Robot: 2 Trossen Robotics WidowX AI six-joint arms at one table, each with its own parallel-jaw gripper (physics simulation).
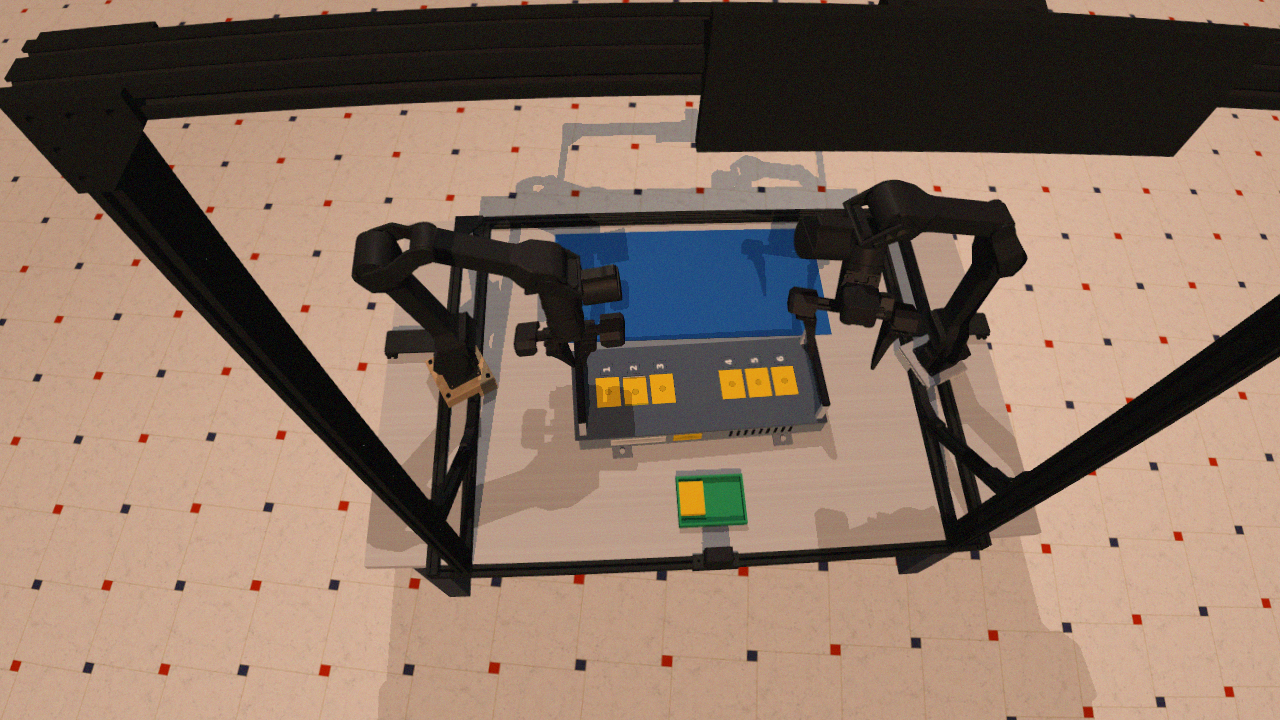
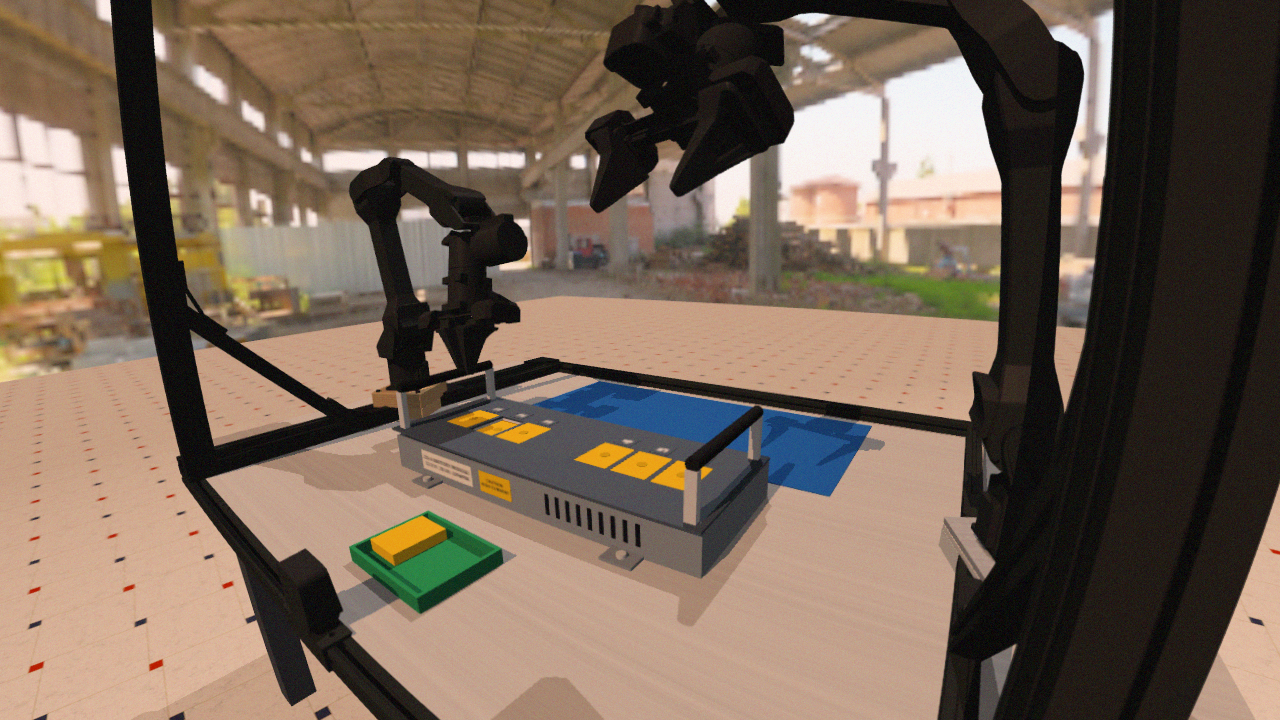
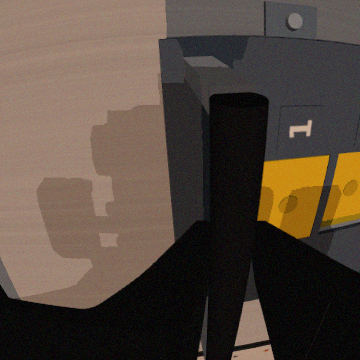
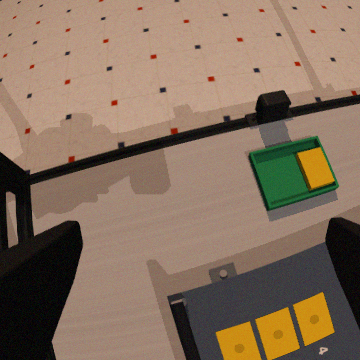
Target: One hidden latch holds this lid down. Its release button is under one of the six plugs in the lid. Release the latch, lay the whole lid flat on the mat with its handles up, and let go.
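Seen in the pictures: left gripper, fingertip midpoint: (image 1: 579, 365) (image 2: 466, 374) (image 3: 229, 232); right gripper, fingertip midpoint: (image 1: 841, 364) (image 2: 630, 201) (image 4: 207, 233); left arm's base, link origin: (image 1: 459, 368); right arm's base, link origin: (image 1: 933, 357).
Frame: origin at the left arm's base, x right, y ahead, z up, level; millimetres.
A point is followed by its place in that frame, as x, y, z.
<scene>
The grey lid (image 1: 695, 407) {296, 335, 5} (image 2: 566, 457) {301, 377, 4} (image 3: 303, 71) {121, 247, 8} (image 4: 257, 289) {374, 443, 4} sits on its box in front of the blue mat (image 1: 709, 286) {66, 529, -45} (image 2: 680, 415) {4, 499, -45}. Three yellow plugs (image 1: 635, 390) {209, 260, 2} (image 2: 497, 427) {203, 255, 1} (image 3: 293, 193) {184, 220, 8} sit at its left. Three more plugs (image 1: 759, 382) {315, 466, 4} (image 2: 640, 465) {317, 464, 4} (image 4: 276, 333) {316, 465, 4} sit at its right. My left gripper (image 1: 579, 350) {138, 186, 58} (image 2: 462, 365) {138, 186, 58} (image 3: 229, 232) {138, 186, 58} is shut on the lid's black left handle (image 3: 237, 161) {106, 199, 70} (image 2: 447, 377) {175, 174, 63}. My right gripper (image 1: 852, 336) (image 2: 680, 165) (image 4: 207, 233) {437, 474, 269} is open and empty, high above the right handle (image 1: 817, 365) {361, 551, 63} (image 2: 723, 437) {381, 548, 63} (image 4: 183, 328) {405, 531, 64}.
A green tray (image 1: 726, 500) {461, 297, -42} (image 2: 452, 572) {463, 308, -42} (image 4: 278, 175) {461, 294, -42} with one yellow plug (image 1: 692, 497) {427, 245, -30} (image 2: 409, 537) {432, 249, -30} (image 4: 316, 168) {424, 246, -30} stands in front of the box. A black frame (image 1: 637, 565) {475, 103, -52} (image 2: 780, 403) {-49, 677, -39} (image 4: 143, 144) {643, 406, -52} runs around the table.
</scene>
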